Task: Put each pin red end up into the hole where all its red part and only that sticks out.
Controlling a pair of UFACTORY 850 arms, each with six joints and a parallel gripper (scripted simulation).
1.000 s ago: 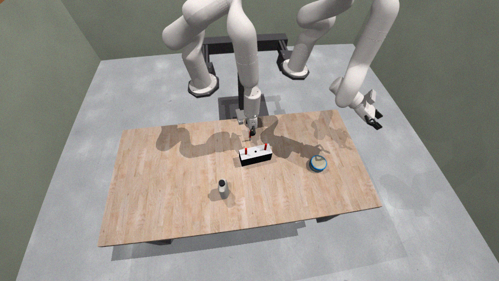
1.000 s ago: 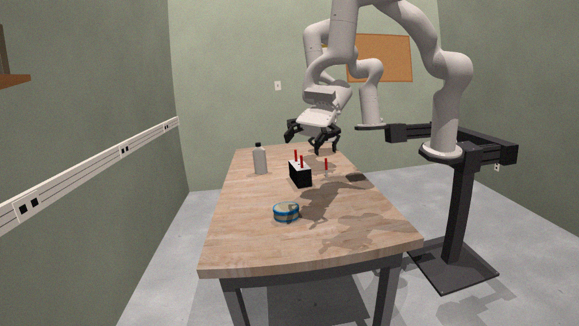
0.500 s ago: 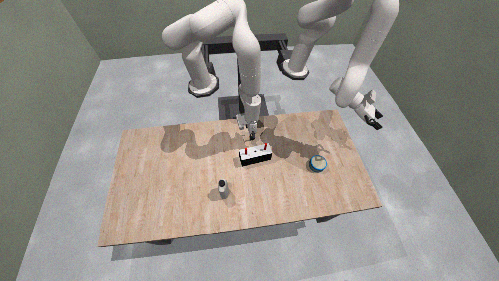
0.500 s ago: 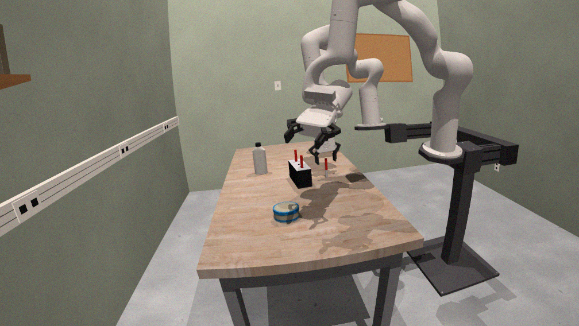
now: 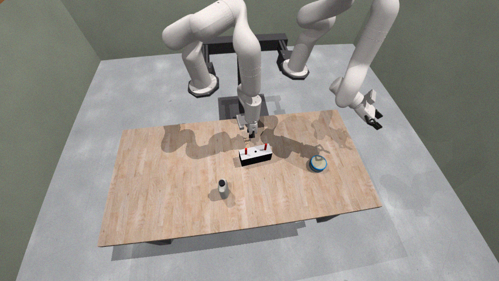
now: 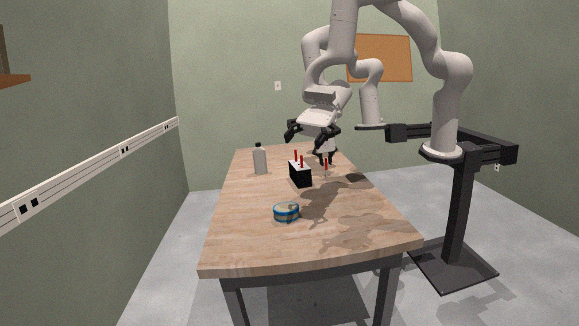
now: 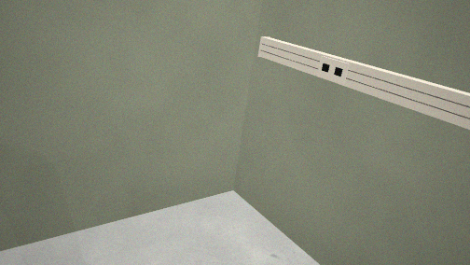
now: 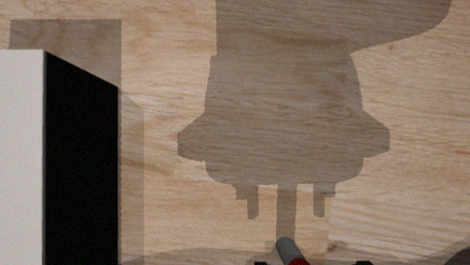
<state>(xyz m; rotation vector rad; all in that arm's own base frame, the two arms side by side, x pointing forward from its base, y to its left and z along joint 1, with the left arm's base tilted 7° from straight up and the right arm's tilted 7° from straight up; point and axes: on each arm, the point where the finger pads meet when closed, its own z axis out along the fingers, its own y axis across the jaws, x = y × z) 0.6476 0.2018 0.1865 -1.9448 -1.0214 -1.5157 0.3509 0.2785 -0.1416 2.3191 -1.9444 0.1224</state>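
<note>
Right now my right hand is 140 mm short of the black block, 10 mm to the left of it and 40 mm above it. Round my right hand: round blue-rimmed tin 290 mm ahead, 360 mm to the left, 70 mm below; then grey bottle 310 mm ahead, 240 mm to the right, 30 mm above.
</note>
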